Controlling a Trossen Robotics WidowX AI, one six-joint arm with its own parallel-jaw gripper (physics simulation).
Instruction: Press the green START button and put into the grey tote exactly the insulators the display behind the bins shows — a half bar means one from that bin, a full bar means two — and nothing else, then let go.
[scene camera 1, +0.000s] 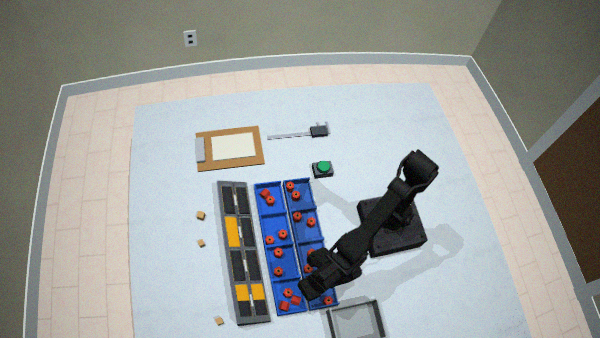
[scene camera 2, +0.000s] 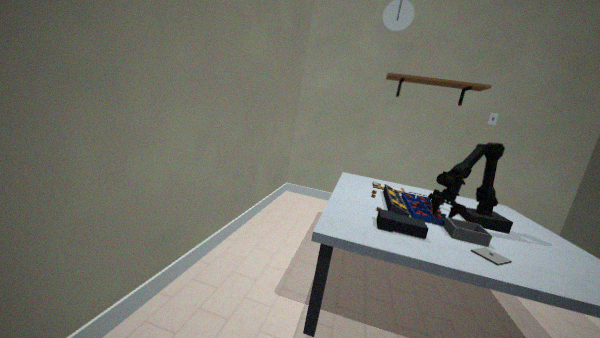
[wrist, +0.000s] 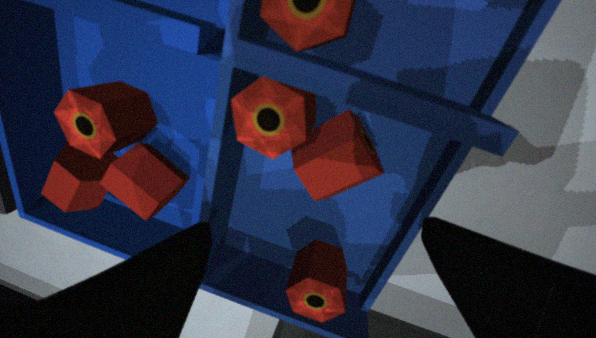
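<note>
The green START button sits on a dark base past the bins' far end. The display behind the blue bins shows a full orange bar in the second row's left cell and half bars in both fourth-row cells; its other cells are dark. The grey tote stands beside the near end bin; its visible floor is bare. My gripper is open and empty above that end bin. Two red insulators touch at its far side; another insulator lies tilted between and below the fingertips.
The adjacent bin holds three insulators, one resting on another. A clipboard, a caliper and small wooden cubes lie around the bins. A black box and a flat plate are near the table's edge.
</note>
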